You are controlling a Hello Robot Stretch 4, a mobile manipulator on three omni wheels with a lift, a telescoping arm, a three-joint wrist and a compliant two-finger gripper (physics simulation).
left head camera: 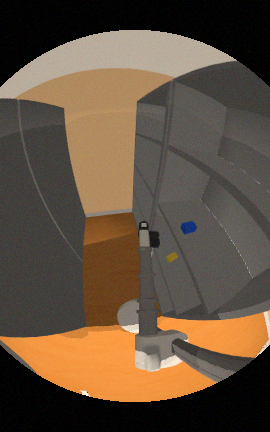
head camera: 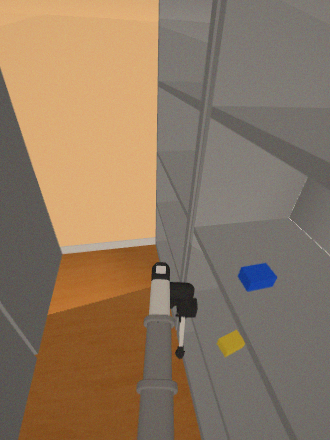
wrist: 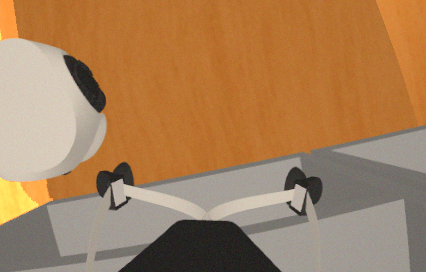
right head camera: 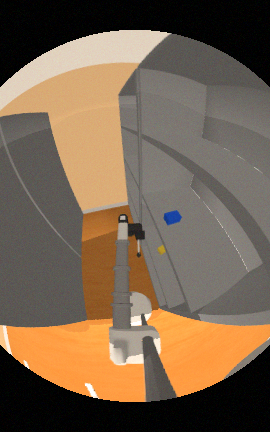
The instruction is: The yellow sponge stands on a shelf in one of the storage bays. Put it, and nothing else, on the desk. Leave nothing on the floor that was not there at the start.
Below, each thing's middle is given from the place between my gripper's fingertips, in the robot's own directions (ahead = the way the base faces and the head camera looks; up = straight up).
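The blue block [head camera: 259, 276] is, as I see it, well above my hand and a good way to the right of it.
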